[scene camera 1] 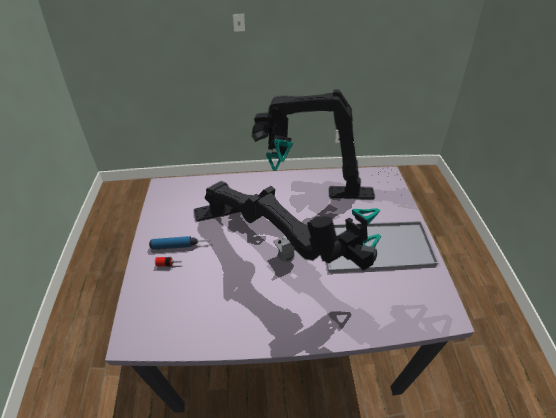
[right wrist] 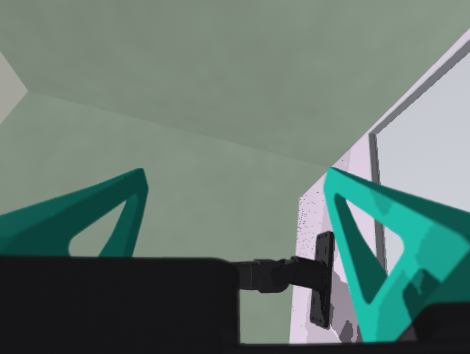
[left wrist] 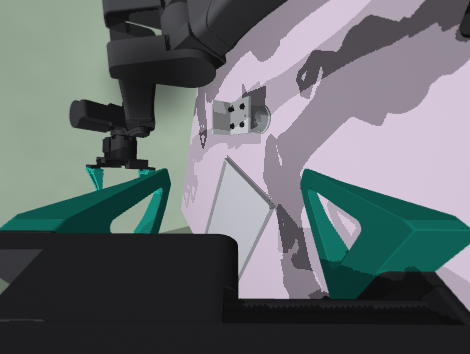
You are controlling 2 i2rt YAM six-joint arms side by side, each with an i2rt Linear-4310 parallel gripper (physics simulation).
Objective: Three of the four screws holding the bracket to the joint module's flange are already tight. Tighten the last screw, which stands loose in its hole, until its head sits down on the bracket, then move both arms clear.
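Pixels of known places: left gripper, fingertip midpoint: (scene camera 1: 277, 166) (left wrist: 235, 176); right gripper, fingertip midpoint: (scene camera 1: 379, 222) (right wrist: 235, 177); left arm's base at its link origin: (scene camera 1: 351, 193) (right wrist: 323, 276); right arm's base at its link origin: (scene camera 1: 218, 210).
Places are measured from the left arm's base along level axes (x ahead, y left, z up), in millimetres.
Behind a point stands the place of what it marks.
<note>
The joint module (scene camera 1: 286, 252) (left wrist: 262, 119) stands mid-table with the pale bracket (scene camera 1: 280, 243) @[x 355, y -305, z 67 mm] (left wrist: 240, 116) @[x 346, y -288, z 66 mm] on its flange. In the left wrist view four dark screw heads show on the bracket; their heights cannot be told apart. A blue-handled screwdriver (scene camera 1: 172, 243) @[x 342, y -710, z 34 mm] and a short red-handled driver (scene camera 1: 163, 262) @[x 430, y -725, z 29 mm] lie on the table at the picture's left. My left gripper (scene camera 1: 279, 164) @[x 117, y -320, z 227 mm] (left wrist: 235, 176) @[x 117, y -320, z 227 mm] is open and empty, high above the table's back. My right gripper (scene camera 1: 379, 223) @[x 448, y -7, z 276 mm] (right wrist: 235, 177) @[x 448, y -7, z 276 mm] is open and empty, above the tray at the right, apart from the module.
A shallow grey tray (scene camera 1: 434, 246) @[x 330, y 282, z 16 mm] (left wrist: 250, 182) @[x 299, y -142, z 8 mm] (right wrist: 378, 165) @[x 196, y 195, z 4 mm] lies on the lilac table (scene camera 1: 170, 310) @[x 608, y -665, z 0 mm] at the right. The right arm (scene camera 1: 282, 220) @[x 439, y -296, z 270 mm] reaches across beside the module. The left arm (scene camera 1: 345, 135) @[x 16, y -65, z 306 mm] rises from its base at the back right.
</note>
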